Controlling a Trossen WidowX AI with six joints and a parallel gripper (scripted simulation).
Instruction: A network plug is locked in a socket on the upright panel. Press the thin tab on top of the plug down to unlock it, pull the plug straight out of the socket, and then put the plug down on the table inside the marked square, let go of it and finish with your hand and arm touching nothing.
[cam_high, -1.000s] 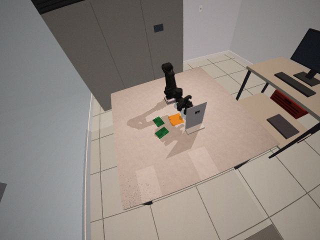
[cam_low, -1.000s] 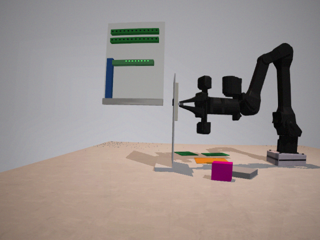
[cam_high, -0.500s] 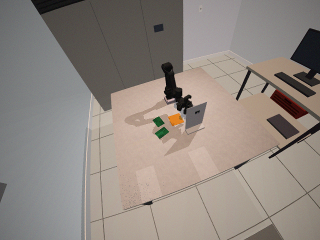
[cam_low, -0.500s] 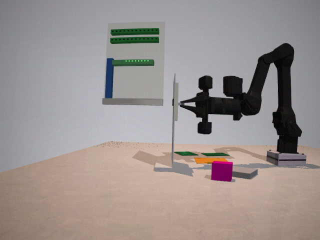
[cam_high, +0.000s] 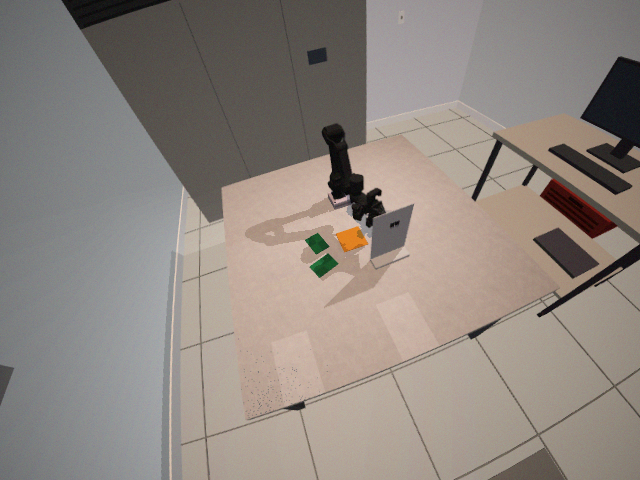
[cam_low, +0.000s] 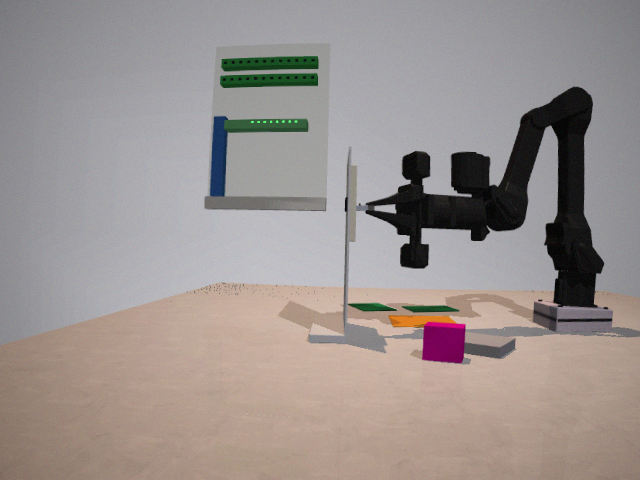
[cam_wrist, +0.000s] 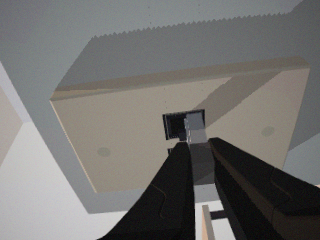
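Right now my gripper tip is 20 cm above the orange marked square, 12 cm to the left of it and 10 cm past it. From my gripper tip the other things lie so: grey network plug right at my gripper tip; upright panel 7 cm below, 4 cm ahead, 1 cm to the left; flat grey block 19 cm below, 16 cm behind, 8 cm to the left.
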